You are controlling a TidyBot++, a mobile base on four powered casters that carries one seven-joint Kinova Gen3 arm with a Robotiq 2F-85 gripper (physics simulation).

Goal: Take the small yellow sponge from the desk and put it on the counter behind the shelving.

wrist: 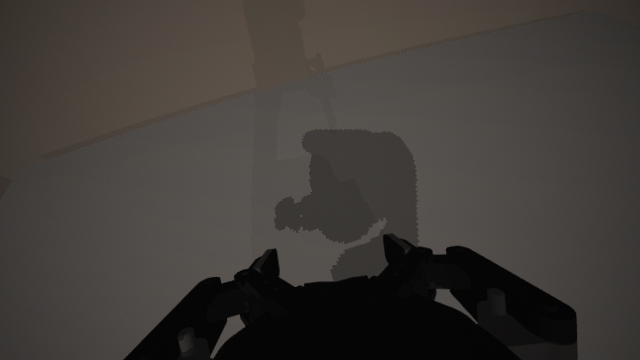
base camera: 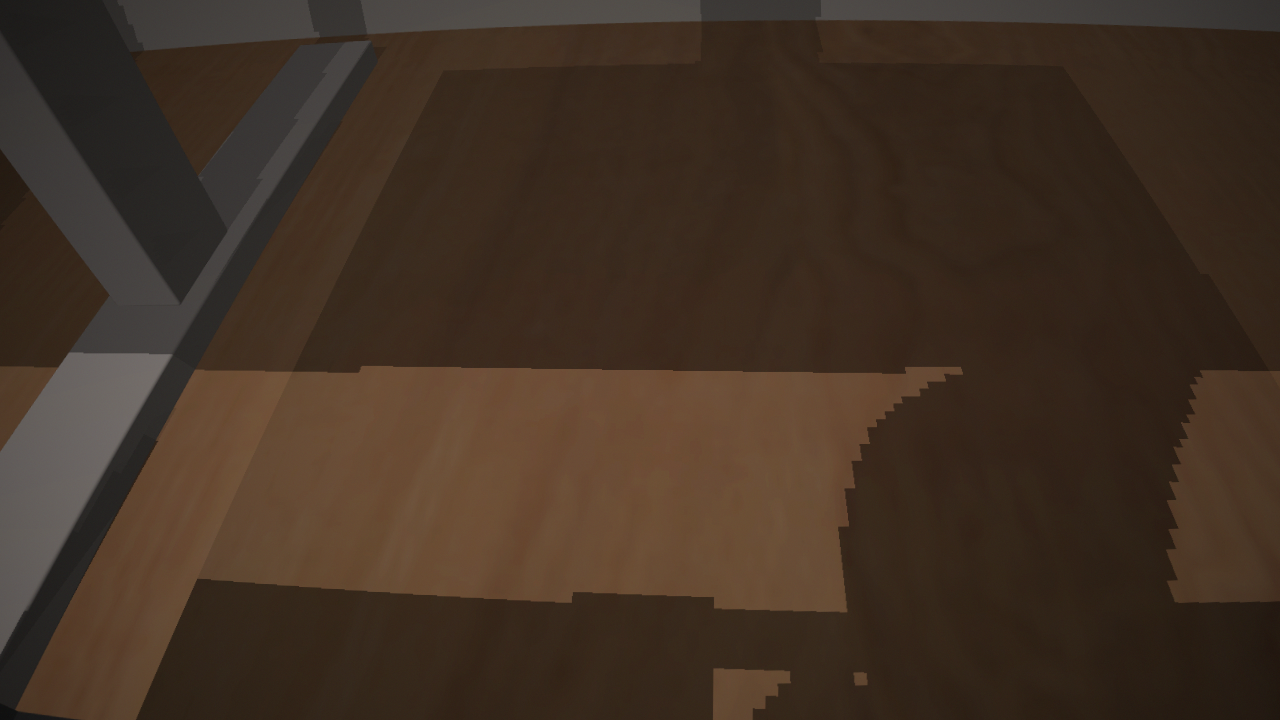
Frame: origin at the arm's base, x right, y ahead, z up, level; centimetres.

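Where they show: gripper, fingertip midpoint: (wrist: 331, 253).
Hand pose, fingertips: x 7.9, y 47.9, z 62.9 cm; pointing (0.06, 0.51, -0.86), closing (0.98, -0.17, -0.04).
After its pixels a point has its place.
My gripper (wrist: 331, 253) @(x 7.9, y 47.9, z 62.9 cm) is open, its two dark fingers wide apart at the bottom of the wrist view, with nothing seen between them. It is over the pale grey top of the desk (wrist: 150, 200) @(x -16.9, y 64.8, z 55.3 cm), where shadows of the arm and gripper fall. The small yellow sponge does not show in either view; the dark gripper body hides the part of the desk at the bottom middle of the wrist view. The counter and the shelving do not show in a way that I can make out.
In the base camera view a grey metal leg (base camera: 116, 152) @(x -35.5, y 45.3, z -26.7 cm) stands on a long grey foot bar (base camera: 268, 170) at the left, on the wooden floor (base camera: 554, 483) @(x -8.6, y 31.5, z -39.7 cm). A pale wall (base camera: 537, 16) @(x -18.5, y 88.8, z -38.6 cm) runs along the back. Broad shadows lie across the floor.
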